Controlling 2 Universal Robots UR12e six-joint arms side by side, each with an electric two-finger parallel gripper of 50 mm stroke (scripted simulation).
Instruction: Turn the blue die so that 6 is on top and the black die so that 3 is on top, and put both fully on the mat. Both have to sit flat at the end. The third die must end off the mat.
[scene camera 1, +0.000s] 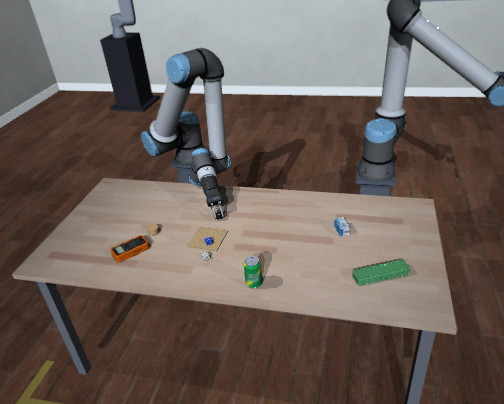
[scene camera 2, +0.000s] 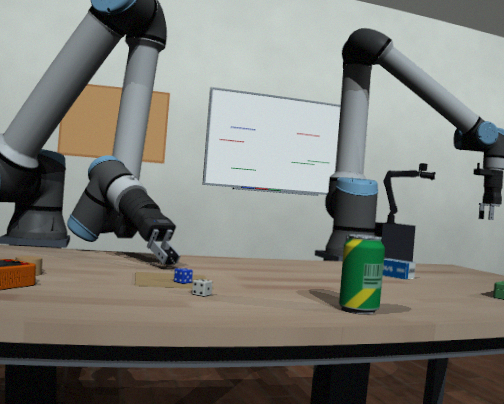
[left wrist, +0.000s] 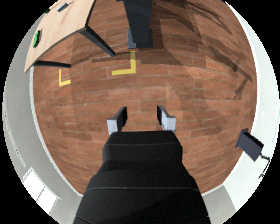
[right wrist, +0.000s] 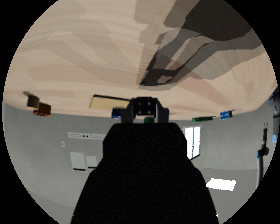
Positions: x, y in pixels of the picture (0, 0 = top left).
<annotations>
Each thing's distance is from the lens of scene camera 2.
right gripper (scene camera 2: 171, 259): 1.14 m
tan mat (scene camera 2: 147, 279): 0.99 m
</annotations>
